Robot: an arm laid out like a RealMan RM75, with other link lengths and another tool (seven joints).
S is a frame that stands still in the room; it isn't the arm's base.
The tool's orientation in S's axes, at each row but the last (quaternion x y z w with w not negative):
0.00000, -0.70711, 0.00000, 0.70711
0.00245, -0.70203, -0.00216, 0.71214
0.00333, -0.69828, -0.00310, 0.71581
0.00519, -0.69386, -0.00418, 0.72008
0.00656, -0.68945, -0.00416, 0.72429
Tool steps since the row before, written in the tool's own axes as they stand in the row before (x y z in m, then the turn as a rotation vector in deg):
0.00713, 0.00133, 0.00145, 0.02, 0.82, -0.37
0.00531, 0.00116, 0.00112, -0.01, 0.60, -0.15
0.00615, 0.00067, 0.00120, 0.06, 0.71, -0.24
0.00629, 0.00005, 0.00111, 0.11, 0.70, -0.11
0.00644, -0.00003, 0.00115, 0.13, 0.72, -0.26
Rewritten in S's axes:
-0.00145, 0.00133, 0.00713, 0.37, 0.82, 0.02
-0.00104, 0.00112, 0.00533, 0.15, 0.60, -0.01
-0.00105, 0.00061, 0.00618, 0.24, 0.71, 0.06
-0.00088, -0.00004, 0.00633, 0.11, 0.70, 0.12
-0.00083, -0.00013, 0.00649, 0.26, 0.72, 0.13

